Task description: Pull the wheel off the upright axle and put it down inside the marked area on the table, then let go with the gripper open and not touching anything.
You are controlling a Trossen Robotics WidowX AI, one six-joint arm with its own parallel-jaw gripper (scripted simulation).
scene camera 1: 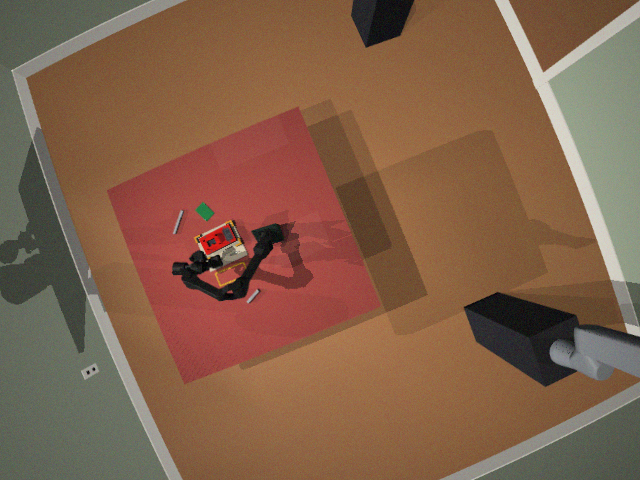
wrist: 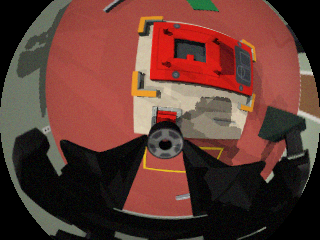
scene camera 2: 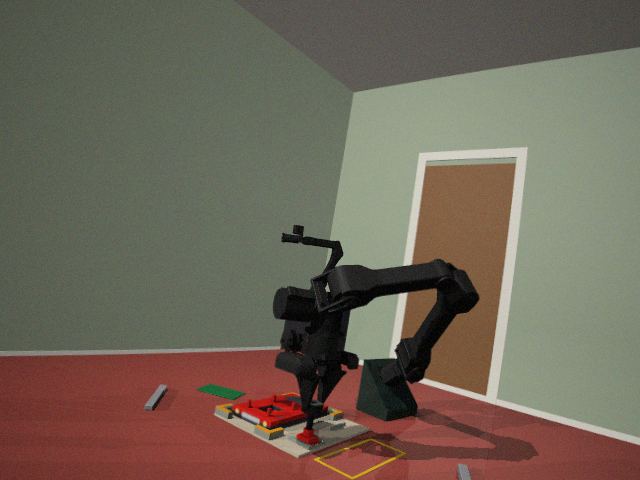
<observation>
The same spot on a pale baseplate: (wrist: pixel 203 112) is (scene camera 2: pixel 317 430).
</observation>
